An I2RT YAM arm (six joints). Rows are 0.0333 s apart.
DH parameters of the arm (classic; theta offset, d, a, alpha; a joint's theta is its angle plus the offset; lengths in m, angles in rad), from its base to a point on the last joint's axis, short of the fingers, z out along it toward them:
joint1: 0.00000 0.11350 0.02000 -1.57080
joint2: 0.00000 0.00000 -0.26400 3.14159
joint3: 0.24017 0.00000 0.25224 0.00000
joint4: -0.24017 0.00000 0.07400 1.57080
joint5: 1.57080 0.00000 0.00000 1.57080
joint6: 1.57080 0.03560 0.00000 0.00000
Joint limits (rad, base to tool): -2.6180..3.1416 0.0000..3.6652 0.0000..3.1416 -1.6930..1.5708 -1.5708..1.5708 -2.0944..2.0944
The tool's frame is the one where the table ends.
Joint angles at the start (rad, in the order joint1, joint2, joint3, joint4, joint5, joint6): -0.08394 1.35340 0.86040 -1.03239 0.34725 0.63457
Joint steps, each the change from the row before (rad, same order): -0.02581 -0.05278 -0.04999 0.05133 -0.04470 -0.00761; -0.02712 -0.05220 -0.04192 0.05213 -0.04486 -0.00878; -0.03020 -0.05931 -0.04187 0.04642 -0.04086 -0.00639; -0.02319 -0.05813 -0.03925 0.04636 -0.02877 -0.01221
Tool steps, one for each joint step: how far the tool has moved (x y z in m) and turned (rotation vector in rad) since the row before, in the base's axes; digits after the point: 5 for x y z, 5 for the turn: -0.00812 -0.00310 -0.00277 0.03886 -0.05570 -0.01537; -0.00650 -0.00316 -0.00106 0.03568 -0.06485 -0.01289; -0.00767 -0.00337 -0.00012 0.02902 -0.06752 -0.01622; -0.00681 -0.00220 0.00014 0.01321 -0.06618 -0.00426
